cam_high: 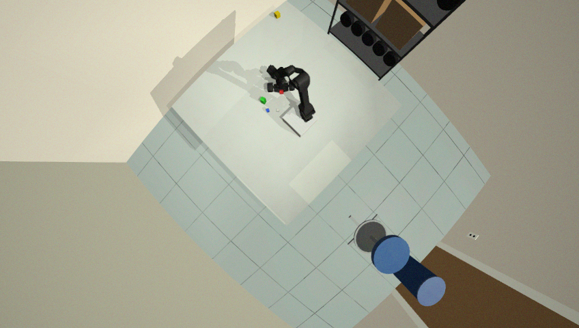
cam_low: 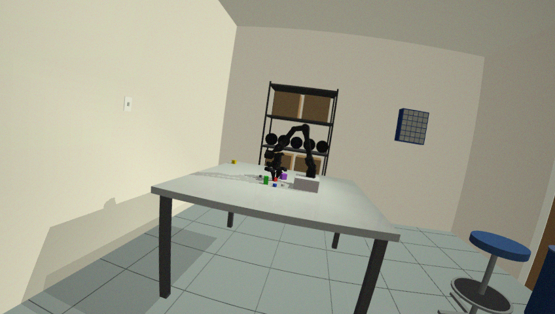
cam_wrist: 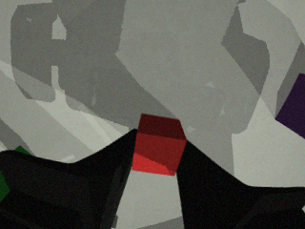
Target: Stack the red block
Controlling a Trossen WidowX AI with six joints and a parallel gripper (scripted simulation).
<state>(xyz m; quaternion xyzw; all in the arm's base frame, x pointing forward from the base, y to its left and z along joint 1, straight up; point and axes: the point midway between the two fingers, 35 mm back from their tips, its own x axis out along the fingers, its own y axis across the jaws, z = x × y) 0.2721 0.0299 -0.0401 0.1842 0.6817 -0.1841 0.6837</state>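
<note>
The green block is 15 cm to the left of my gripper tip, 1 cm ahead of it and 1 cm above it. The rest, counted from my gripper tip: red block (1 cm above); then small blue block (16 cm to the left, 6 cm behind); then purple block (13 cm to the right, 2 cm behind, 1 cm above).
</note>
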